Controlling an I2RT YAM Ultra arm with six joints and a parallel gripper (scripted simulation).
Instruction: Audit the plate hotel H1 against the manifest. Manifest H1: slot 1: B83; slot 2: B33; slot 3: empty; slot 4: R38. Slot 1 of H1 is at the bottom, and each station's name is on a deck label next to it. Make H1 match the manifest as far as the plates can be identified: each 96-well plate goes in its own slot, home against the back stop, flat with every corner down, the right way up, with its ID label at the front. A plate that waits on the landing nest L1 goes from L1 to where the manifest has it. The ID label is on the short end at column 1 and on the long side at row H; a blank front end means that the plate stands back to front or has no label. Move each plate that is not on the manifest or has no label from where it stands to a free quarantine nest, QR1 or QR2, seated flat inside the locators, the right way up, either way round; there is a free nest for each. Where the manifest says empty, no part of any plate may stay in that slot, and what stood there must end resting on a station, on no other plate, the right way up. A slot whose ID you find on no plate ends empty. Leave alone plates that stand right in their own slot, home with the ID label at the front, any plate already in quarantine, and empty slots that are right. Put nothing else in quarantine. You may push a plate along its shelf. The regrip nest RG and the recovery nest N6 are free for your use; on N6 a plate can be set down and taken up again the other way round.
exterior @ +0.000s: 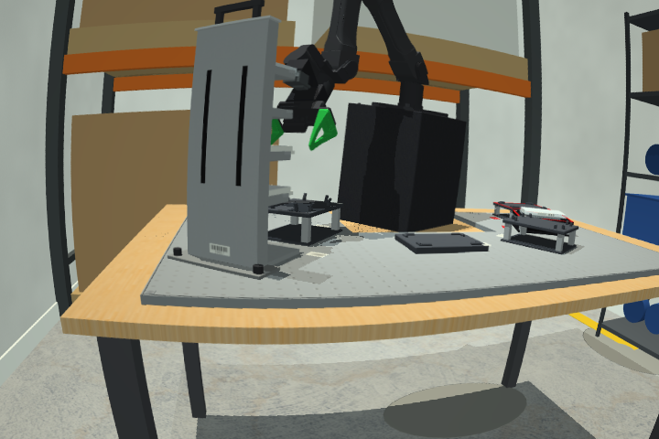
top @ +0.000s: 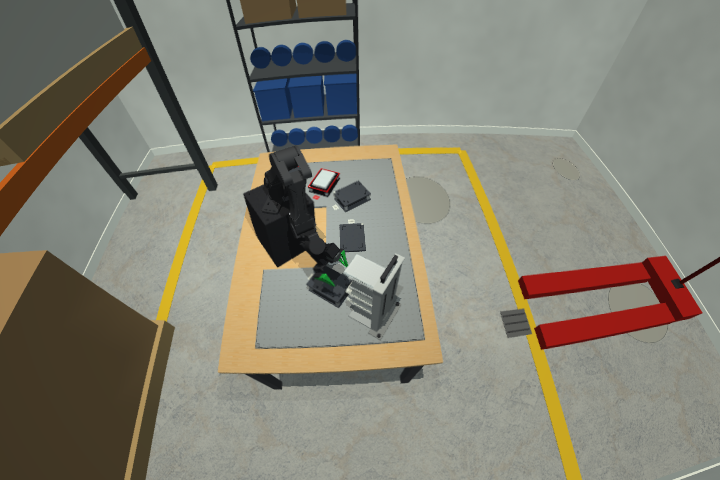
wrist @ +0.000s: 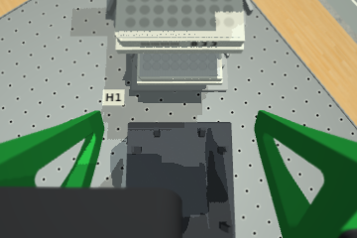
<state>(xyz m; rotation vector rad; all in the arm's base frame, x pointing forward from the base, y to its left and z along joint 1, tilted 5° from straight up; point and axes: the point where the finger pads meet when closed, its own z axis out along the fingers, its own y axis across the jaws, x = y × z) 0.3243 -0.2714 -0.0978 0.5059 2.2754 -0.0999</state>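
My gripper is now 60 mm past the dark regrip nest, 20 mm to the right of it and 130 mm above it. Also, from my hand: RG label (150 mm behind, 60 mm to the left, 180 mm below); grey plate hotel H1 (180 mm ahead, 80 mm to the right, 10 mm above); H1 deck label (100 mm ahead, 60 mm to the left, 180 mm below).
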